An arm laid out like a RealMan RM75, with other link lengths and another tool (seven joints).
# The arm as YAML. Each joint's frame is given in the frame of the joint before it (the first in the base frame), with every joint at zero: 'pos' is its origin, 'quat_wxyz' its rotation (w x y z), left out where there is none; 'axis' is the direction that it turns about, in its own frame. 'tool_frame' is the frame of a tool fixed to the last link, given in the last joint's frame.
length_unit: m
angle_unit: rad
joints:
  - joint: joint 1
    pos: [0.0, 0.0, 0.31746]
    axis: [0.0, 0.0, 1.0]
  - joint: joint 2
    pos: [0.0, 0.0, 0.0]
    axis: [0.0, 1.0, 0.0]
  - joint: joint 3
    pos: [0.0, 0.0, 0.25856]
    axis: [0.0, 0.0, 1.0]
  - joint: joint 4
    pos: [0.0, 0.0, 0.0]
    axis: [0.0, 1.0, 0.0]
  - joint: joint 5
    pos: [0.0, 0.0, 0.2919]
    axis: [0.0, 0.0, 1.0]
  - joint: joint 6
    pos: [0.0, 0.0, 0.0]
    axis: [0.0, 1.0, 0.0]
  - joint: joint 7
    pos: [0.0, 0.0, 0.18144]
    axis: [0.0, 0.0, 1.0]
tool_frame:
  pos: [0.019, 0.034, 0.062]
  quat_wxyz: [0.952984, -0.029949, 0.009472, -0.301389]
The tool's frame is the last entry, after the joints.
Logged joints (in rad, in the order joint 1, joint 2, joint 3, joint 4, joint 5, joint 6, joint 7), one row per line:
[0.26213 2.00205 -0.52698 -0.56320 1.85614 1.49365 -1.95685]
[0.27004 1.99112 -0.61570 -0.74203 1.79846 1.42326 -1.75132]
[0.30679 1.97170 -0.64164 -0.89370 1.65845 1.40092 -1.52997]
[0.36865 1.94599 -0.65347 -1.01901 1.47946 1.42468 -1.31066]
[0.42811 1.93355 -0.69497 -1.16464 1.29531 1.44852 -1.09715]
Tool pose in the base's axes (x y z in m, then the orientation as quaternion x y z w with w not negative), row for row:
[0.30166 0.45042 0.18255 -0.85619 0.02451 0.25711 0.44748]
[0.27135 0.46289 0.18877 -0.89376 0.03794 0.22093 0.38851]
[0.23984 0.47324 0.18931 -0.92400 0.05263 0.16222 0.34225]
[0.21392 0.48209 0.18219 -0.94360 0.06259 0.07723 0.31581]
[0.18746 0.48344 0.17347 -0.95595 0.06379 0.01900 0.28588]
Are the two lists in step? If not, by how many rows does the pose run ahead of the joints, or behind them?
The pose runs 2 rows ahead of the joints: the pose in row i belongs to the joints in row i + 2.
